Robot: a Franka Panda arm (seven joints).
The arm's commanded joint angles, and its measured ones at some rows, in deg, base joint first. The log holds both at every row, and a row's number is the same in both.
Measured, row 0:
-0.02 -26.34 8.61 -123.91 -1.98 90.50 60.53
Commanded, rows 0 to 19:
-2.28 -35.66 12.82 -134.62 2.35 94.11 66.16
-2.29 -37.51 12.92 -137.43 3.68 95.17 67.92
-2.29 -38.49 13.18 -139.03 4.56 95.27 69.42
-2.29 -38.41 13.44 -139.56 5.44 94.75 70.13
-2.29 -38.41 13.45 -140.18 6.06 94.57 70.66
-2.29 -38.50 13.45 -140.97 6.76 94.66 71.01
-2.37 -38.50 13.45 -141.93 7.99 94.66 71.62
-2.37 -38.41 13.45 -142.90 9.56 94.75 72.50
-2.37 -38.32 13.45 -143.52 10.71 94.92 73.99
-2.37 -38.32 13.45 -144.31 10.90 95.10 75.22
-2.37 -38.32 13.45 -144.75 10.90 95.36 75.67
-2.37 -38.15 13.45 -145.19 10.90 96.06 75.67
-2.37 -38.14 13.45 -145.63 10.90 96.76 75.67
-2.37 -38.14 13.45 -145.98 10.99 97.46 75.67
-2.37 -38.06 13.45 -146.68 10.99 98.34 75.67
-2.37 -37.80 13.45 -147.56 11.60 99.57 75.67
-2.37 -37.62 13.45 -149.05 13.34 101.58 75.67
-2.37 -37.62 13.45 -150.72 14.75 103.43 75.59
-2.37 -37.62 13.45 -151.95 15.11 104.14 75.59
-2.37 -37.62 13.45 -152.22 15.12 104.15 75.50
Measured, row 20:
-1.84 -37.44 12.63 -149.25 13.26 101.41 74.60
